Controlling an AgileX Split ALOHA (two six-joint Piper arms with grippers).
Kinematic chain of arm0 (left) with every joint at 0, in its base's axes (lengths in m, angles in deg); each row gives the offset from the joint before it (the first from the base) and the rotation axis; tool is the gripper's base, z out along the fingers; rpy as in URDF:
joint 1: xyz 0 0 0.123 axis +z
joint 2: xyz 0 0 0 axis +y
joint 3: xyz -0.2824 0 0.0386 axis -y
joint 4: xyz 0.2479 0 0.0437 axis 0.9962 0 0.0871
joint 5: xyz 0 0 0 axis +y
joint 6: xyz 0.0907 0 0.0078 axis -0.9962 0 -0.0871
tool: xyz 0 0 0 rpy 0 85 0
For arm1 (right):
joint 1: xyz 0 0 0.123 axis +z
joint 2: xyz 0 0 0 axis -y
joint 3: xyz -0.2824 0 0.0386 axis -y
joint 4: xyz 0.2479 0 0.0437 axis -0.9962 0 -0.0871
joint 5: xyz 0 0 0 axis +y
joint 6: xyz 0.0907 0 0.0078 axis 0.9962 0 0.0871
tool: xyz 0 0 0 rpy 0 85 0
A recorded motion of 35 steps. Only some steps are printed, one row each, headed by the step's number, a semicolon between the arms.
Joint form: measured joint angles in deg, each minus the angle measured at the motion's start. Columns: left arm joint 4, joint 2, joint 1, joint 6, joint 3, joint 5; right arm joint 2, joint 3, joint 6, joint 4, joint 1, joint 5.
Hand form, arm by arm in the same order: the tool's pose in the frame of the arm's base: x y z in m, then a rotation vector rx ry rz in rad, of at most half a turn. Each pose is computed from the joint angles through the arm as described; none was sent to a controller.
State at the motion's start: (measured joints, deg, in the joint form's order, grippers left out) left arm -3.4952 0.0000 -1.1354 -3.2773 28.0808 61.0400; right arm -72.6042 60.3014 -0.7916 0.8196 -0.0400 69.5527
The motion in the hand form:
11: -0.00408 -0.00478 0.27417 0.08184 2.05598 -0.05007; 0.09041 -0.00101 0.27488 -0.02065 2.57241 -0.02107
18: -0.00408 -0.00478 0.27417 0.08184 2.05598 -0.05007; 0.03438 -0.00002 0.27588 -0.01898 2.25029 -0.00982
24: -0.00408 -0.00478 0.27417 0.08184 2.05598 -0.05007; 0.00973 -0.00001 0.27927 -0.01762 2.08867 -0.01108
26: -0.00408 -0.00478 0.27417 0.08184 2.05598 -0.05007; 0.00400 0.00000 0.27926 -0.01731 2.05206 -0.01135
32: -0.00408 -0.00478 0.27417 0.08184 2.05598 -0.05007; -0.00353 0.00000 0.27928 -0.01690 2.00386 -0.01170
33: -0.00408 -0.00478 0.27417 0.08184 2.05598 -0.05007; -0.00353 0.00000 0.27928 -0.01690 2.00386 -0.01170
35: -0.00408 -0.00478 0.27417 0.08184 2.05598 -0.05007; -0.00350 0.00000 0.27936 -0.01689 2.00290 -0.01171
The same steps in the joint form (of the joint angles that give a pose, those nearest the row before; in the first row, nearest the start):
11: 0.00 0.00 0.00 0.00 0.00 0.00; 37.25 -27.24 0.00 -0.13 0.00 -9.46
18: 0.00 0.00 0.00 0.00 0.00 0.00; 58.78 -31.76 -0.22 -0.83 -0.01 -10.90
24: 0.00 0.00 0.00 0.00 0.00 0.00; 67.98 -31.83 -0.21 -0.82 0.00 -11.03
26: 0.00 0.00 0.00 0.00 0.00 0.00; 70.12 -31.88 -0.22 -0.82 0.00 -11.04
32: 0.00 0.00 0.00 0.00 0.00 0.00; 72.88 -31.88 -0.21 -0.82 0.00 -11.04
33: 0.00 0.00 0.00 0.00 0.00 0.00; 72.88 -31.88 -0.21 -0.82 0.00 -11.04
35: 0.00 0.00 0.00 0.00 0.00 0.00; 72.88 -31.88 -0.21 -0.82 0.00 -11.10

